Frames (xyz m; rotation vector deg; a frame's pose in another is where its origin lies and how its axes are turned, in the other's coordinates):
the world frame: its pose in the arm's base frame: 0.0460 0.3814 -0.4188 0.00 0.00 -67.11
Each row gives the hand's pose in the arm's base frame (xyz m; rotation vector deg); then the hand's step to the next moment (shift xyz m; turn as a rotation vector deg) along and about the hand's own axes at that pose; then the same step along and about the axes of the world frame.
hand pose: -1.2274 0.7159 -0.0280 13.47 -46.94 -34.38
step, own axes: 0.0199 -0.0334 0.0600 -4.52 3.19 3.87
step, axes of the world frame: 0.0155 -0.0583 0.0383 -6.46 -1.57 1.15
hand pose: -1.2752 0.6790 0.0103 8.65 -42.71 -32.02
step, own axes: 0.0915 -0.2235 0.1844 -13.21 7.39 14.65
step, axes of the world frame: 0.1433 -0.2407 0.1177 -18.79 -8.00 5.17
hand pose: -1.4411 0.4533 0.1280 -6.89 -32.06 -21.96
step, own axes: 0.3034 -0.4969 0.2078 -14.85 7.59 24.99
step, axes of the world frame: 0.4485 -0.2525 0.3424 -23.94 -12.68 13.00
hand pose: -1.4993 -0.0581 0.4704 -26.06 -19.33 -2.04
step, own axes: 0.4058 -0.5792 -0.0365 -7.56 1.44 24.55
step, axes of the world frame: 0.6079 0.1033 0.3482 -16.47 -8.93 17.63
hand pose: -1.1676 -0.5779 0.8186 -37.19 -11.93 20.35
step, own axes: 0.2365 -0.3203 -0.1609 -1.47 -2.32 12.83
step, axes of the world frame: 0.3512 0.2291 0.0926 -6.20 -2.35 11.32
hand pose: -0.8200 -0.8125 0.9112 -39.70 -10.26 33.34
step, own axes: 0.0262 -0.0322 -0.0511 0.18 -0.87 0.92
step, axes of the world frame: 0.0515 0.0363 -0.0189 0.02 0.23 1.26
